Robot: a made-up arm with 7 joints.
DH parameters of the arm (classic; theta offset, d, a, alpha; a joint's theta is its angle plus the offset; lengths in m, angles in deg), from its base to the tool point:
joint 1: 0 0.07 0.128 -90
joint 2: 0 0.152 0.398 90
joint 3: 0 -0.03 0.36 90
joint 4: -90 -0.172 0.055 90
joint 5: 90 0.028 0.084 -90
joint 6: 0 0.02 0.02 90
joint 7: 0 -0.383 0.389 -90
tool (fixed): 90 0.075 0 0
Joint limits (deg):
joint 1: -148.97..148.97
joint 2: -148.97..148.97
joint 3: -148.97..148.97
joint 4: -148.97..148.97
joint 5: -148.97..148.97
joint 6: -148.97..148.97
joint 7: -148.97..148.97
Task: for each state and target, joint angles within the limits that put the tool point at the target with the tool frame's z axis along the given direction. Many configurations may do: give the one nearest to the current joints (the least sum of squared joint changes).
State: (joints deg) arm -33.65 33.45 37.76 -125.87 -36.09 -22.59 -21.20
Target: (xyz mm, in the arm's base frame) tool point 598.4 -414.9 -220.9 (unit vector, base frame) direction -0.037 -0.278 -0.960
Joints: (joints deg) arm -24.93 42.77 36.35 -148.97 -36.44 -21.55 -3.48
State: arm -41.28 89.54 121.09 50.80 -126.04 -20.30 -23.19
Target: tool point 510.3 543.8 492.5 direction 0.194 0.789 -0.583
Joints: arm -30.42 98.99 137.11 46.35 -109.11 13.90 10.53
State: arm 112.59 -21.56 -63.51 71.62 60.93 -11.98 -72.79
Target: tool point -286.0 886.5 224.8 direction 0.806 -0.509 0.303
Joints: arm 148.97 -10.67 -59.87 40.81 42.38 -2.19 -91.10
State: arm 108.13 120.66 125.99 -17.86 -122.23 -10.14 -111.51
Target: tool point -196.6 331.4 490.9 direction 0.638 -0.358 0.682
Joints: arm 100.62 117.99 145.89 -9.64 -112.44 7.64 -110.55
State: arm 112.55 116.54 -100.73 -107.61 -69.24 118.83 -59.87
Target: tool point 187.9 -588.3 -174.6 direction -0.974 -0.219 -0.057
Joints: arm 74.74 124.65 -130.66 -135.28 -98.80 70.47 -67.10
